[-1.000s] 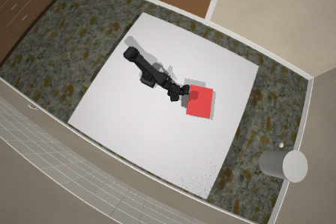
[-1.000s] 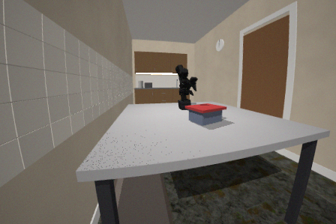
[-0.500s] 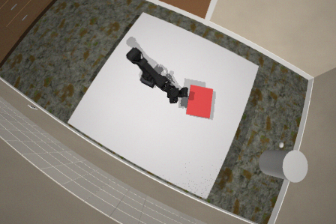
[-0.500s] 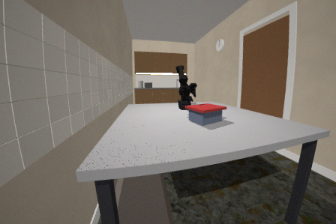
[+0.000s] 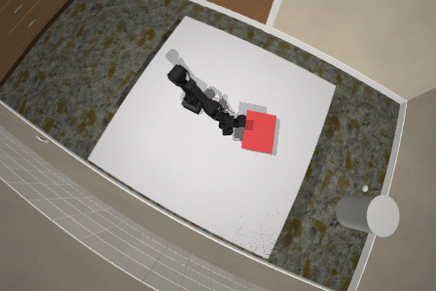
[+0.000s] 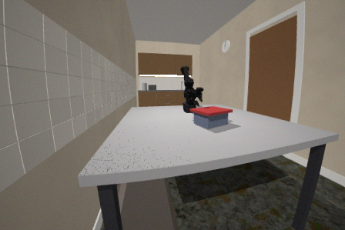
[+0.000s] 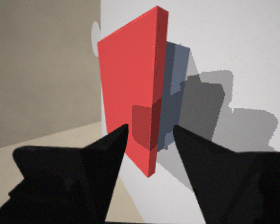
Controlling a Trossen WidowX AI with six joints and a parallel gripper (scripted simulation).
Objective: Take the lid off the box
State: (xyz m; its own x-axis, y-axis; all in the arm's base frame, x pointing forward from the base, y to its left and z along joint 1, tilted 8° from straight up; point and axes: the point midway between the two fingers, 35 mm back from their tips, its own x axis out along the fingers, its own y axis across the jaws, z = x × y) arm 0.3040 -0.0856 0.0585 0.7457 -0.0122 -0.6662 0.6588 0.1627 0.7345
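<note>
My hand is 140 mm short of the red lid, 10 mm to the right of it and 50 mm above it. Also, from my hand: storage box (140 mm ahead, 10 mm to the left, 100 mm below).
</note>
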